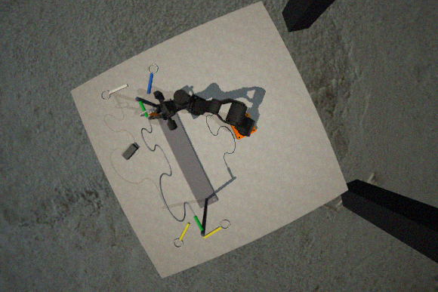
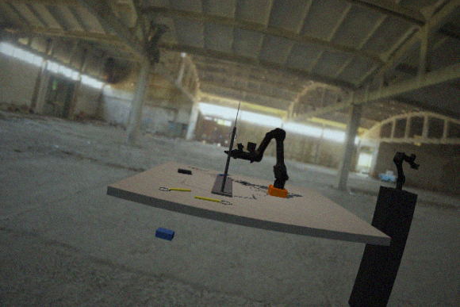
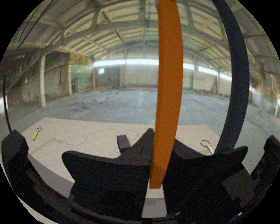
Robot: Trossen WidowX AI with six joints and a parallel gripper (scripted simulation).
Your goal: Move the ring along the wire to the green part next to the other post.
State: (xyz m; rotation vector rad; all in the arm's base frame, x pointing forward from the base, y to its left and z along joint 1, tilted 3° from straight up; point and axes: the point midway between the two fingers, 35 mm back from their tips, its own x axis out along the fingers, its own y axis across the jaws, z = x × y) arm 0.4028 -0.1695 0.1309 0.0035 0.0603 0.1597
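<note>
My gripper tip is now 80 mm below the orange-handled ring, 40 mm past it and 10 mm to the left of it. Round my gripper tip: white-handled ring (250 mm to the right, 250 mm ahead, 200 mm below); blue-handled ring (260 mm to the right, 200 mm below, 10 mm behind); dark block (230 mm ahead, 190 mm below, 120 mm to the left).
</note>
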